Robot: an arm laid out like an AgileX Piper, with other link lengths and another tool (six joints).
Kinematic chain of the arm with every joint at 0, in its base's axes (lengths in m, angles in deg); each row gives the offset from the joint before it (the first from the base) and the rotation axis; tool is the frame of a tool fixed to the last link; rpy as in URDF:
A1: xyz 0 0 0.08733 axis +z
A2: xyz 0 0 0 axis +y
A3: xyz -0.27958 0 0.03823 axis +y
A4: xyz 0.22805 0 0.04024 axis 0.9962 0 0.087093
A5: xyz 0 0 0 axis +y
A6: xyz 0.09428 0 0.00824 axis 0.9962 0 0.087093
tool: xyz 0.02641 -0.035 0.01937 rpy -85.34 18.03 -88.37
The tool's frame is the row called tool.
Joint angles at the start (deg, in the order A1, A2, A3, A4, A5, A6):
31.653, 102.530, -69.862, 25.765, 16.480, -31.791
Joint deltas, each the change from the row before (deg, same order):
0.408, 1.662, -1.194, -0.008, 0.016, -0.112
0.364, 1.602, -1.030, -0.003, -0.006, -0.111
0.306, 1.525, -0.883, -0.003, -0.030, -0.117
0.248, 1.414, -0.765, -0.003, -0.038, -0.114
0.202, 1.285, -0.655, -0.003, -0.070, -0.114
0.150, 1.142, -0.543, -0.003, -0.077, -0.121
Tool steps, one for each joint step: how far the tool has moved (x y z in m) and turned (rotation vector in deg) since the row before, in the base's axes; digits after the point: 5 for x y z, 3 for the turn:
0.00389, 0.00601, -0.00554, -0.320, 0.353, 0.493
0.00344, 0.00542, -0.00617, -0.366, 0.423, 0.439
0.00308, 0.00473, -0.00654, -0.401, 0.456, 0.377
0.00275, 0.00404, -0.00648, -0.403, 0.455, 0.315
0.00244, 0.00342, -0.00616, -0.384, 0.410, 0.257
0.00212, 0.00275, -0.00575, -0.369, 0.374, 0.209

